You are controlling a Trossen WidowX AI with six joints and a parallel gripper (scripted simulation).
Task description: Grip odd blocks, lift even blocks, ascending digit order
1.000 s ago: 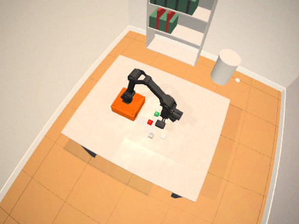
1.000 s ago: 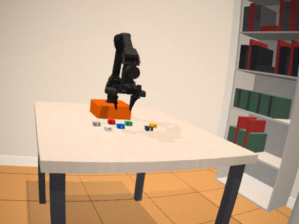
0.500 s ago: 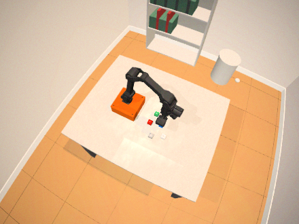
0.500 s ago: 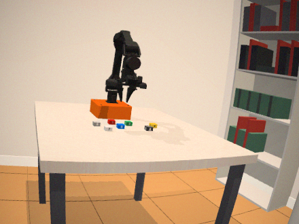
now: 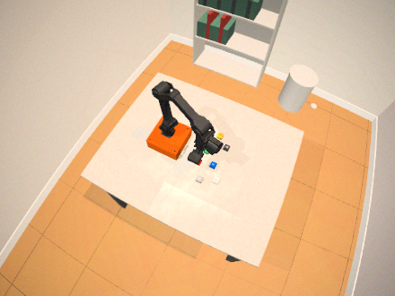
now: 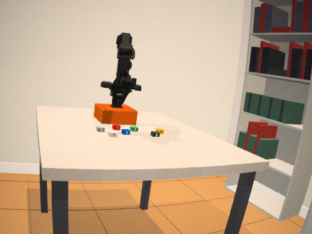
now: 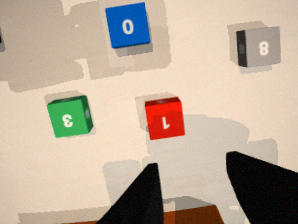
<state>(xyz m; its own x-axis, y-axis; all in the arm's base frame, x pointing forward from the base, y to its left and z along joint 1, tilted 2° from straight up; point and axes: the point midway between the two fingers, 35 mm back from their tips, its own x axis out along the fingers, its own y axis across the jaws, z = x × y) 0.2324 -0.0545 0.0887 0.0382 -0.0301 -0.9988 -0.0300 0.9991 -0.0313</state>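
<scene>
The red block is 10 mm behind my gripper tip and 110 mm below it. Also, from my gripper tip: grey block 40 mm ahead, 90 mm to the right, 110 mm below; green block 90 mm to the left, 110 mm below; blue block 70 mm ahead, 30 mm to the left, 110 mm below.
</scene>
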